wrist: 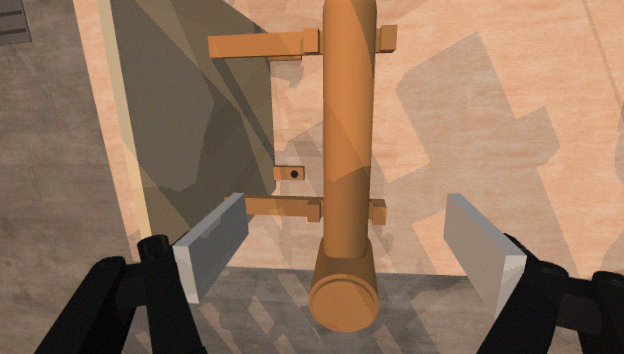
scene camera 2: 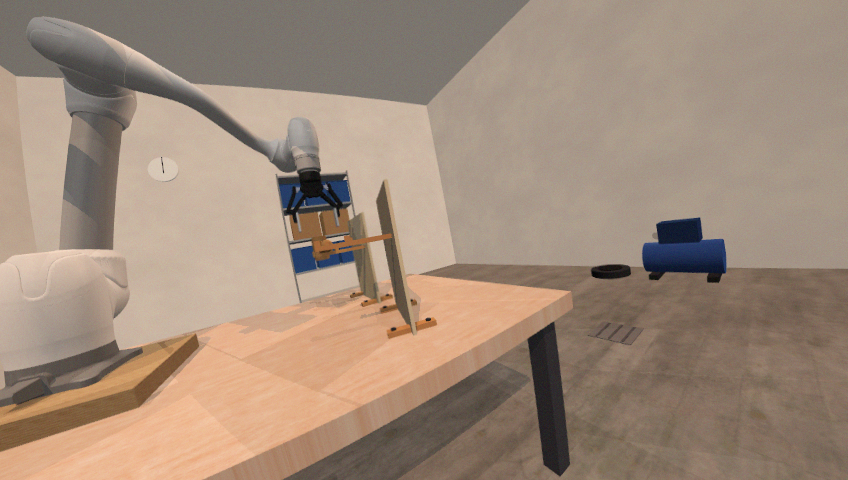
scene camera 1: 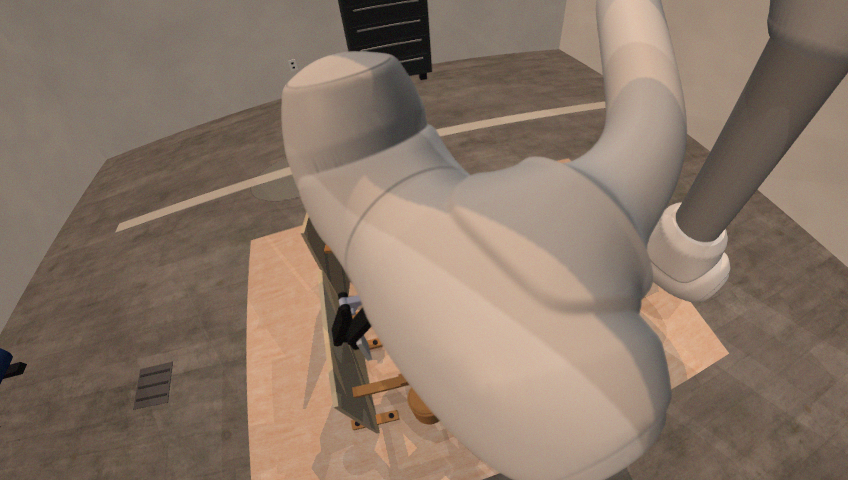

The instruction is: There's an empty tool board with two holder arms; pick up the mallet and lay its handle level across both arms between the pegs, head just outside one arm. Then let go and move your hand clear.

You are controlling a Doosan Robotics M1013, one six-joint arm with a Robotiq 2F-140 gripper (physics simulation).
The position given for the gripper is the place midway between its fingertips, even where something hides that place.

Observation:
The gripper [scene camera 2: 319, 229] is open, holding nothing. Also in view: a wooden mallet [wrist: 343, 297]. Also in view: a tool board [scene camera 2: 363, 259] and a tool board [scene camera 2: 404, 304].
The gripper is seen too in the wrist view [wrist: 341, 214].

